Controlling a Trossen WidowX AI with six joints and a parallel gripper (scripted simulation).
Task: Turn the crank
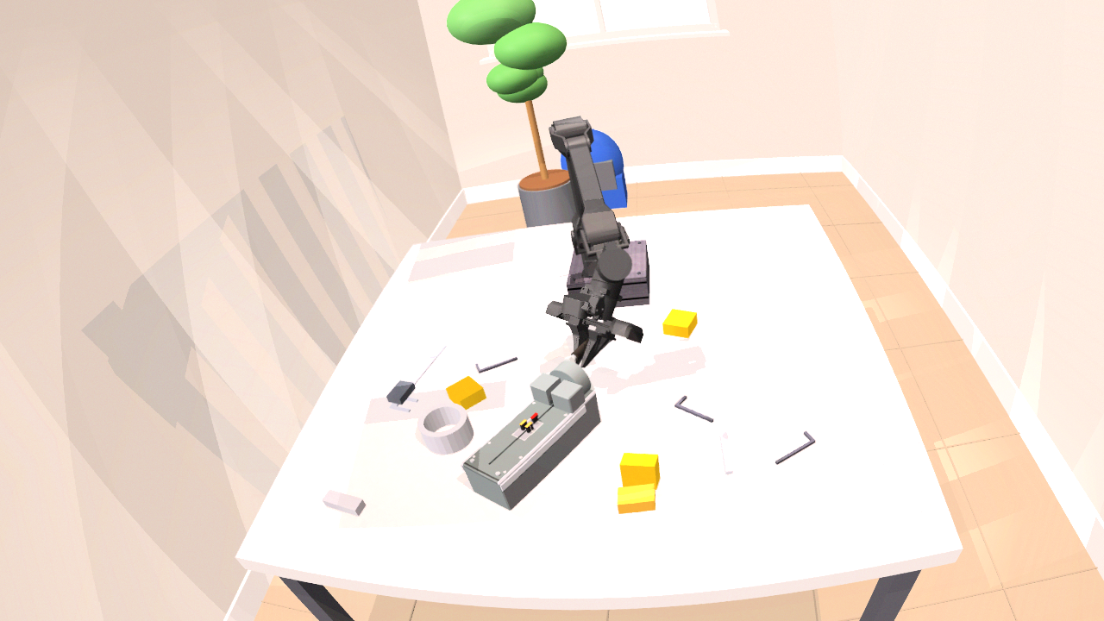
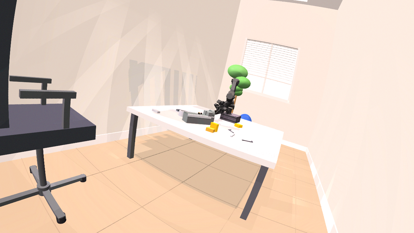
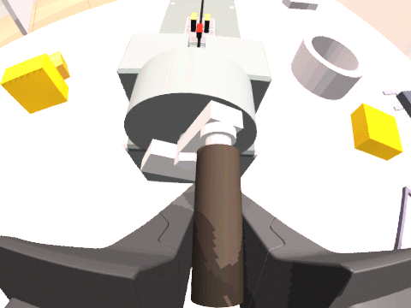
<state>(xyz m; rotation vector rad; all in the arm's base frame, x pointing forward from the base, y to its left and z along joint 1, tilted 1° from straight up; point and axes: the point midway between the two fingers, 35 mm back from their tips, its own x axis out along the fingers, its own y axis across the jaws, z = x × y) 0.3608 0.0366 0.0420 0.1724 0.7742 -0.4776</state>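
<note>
Now: gripper tip 30 mm below the brown crank handle, 10 mm to the right of it and 10 mm past it. Round my gripper tip: red pointer (130 mm ahead, 60 mm to the right, 10 mm below).
</note>
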